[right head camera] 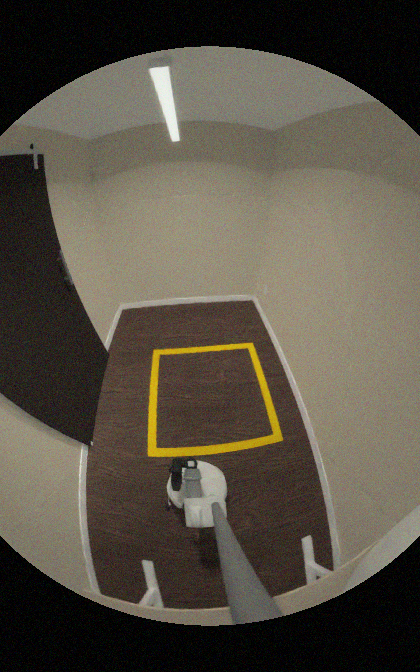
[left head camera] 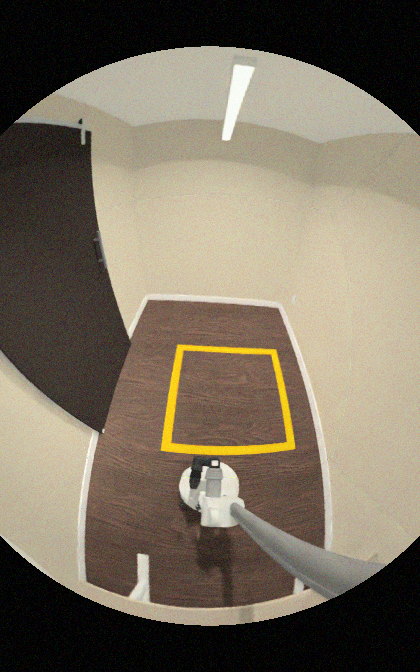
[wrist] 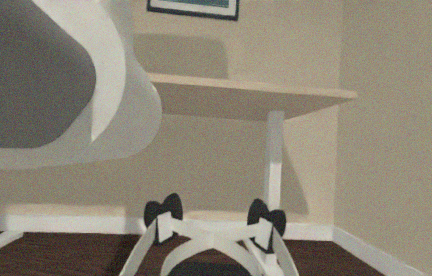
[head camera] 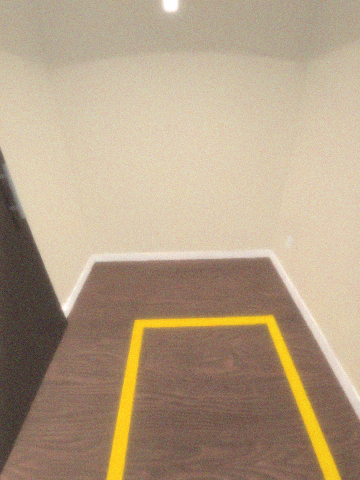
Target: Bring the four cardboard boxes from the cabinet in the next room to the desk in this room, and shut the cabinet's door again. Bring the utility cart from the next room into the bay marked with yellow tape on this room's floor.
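A dark door and a yellow tape bay are visible, together with my gripper.
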